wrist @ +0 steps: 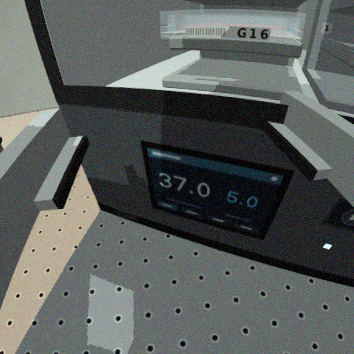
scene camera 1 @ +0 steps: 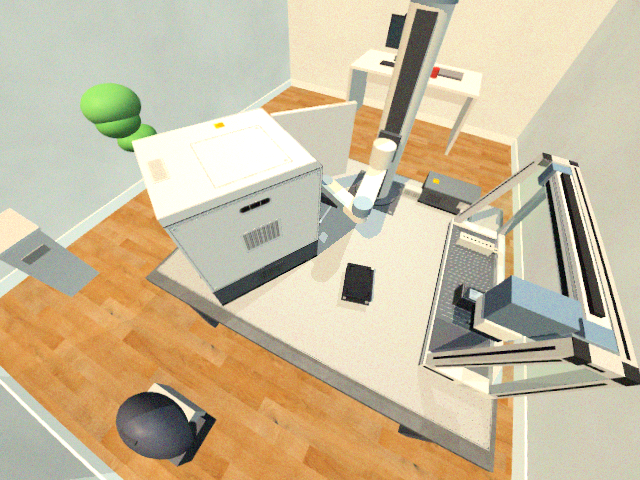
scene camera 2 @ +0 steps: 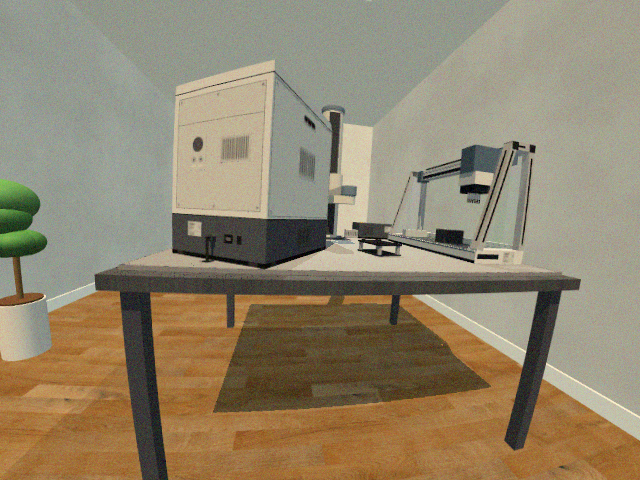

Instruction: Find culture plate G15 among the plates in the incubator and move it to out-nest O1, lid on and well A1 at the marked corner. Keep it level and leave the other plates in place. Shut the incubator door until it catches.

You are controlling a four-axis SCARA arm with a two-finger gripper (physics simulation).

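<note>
The white incubator [scene camera 1: 206, 217] [scene camera 2: 222, 175] stands on the table; its door [scene camera 1: 328, 129] is open at the far side. In the wrist view, a clear plate labelled G16 [wrist: 232, 32] sits inside the opening, seen nearly edge-on, above a grey shelf [wrist: 240, 75]. The label G15 does not show. My gripper [wrist: 176, 114] is open with nothing between its fingers, in front of the incubator's dark lower panel [wrist: 120, 165], lower in that view than G16. In the scene views the fingers are hidden. Out-nest O1 cannot be identified by a readable label.
A small black stand [scene camera 1: 358, 283] [scene camera 2: 379, 246] is on the table between the incubator and the framed deck machine [scene camera 1: 460, 356] [scene camera 2: 496, 253]. A dark grey box [scene camera 1: 449, 191] [scene camera 2: 369, 228] stands near the arm's column [scene camera 1: 410, 67] [scene camera 2: 334, 149].
</note>
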